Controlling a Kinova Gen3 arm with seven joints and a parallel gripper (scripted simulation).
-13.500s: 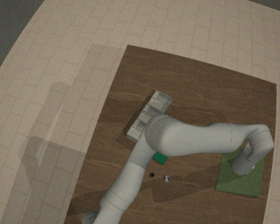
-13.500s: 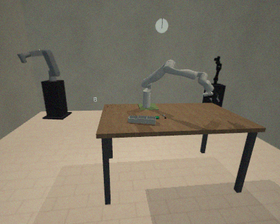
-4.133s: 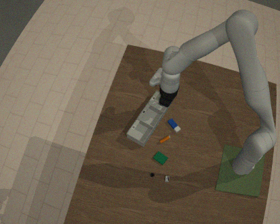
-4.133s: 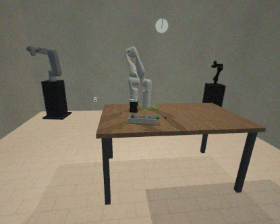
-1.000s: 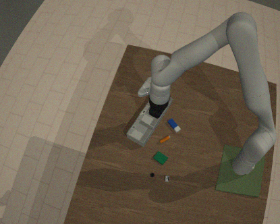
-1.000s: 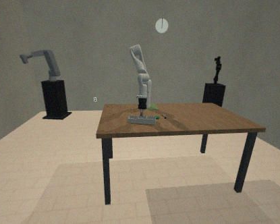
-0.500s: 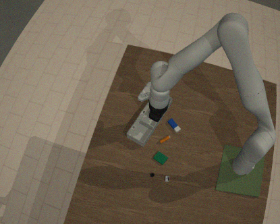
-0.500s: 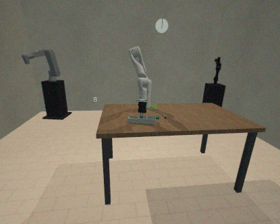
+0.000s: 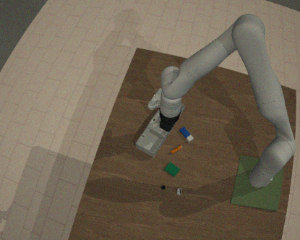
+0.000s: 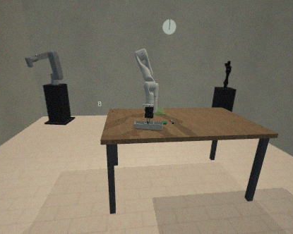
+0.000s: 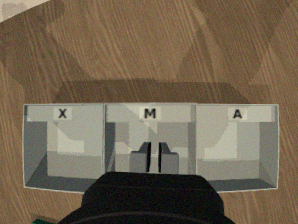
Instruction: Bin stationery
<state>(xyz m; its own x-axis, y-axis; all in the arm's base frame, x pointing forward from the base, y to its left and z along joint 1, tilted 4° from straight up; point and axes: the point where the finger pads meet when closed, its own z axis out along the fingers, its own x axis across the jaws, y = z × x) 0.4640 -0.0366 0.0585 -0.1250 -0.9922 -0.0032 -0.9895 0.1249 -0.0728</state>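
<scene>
My hand is 10 mm short of the bin and 10 mm above it. Also, from my hand: orange stick-like thing (90 mm behind, 60 mm to the left, 30 mm below); then white eraser (110 mm behind, 30 mm below, 10 mm to the right); then green notepad (150 mm to the left, 110 mm behind, 30 mm below).
</scene>
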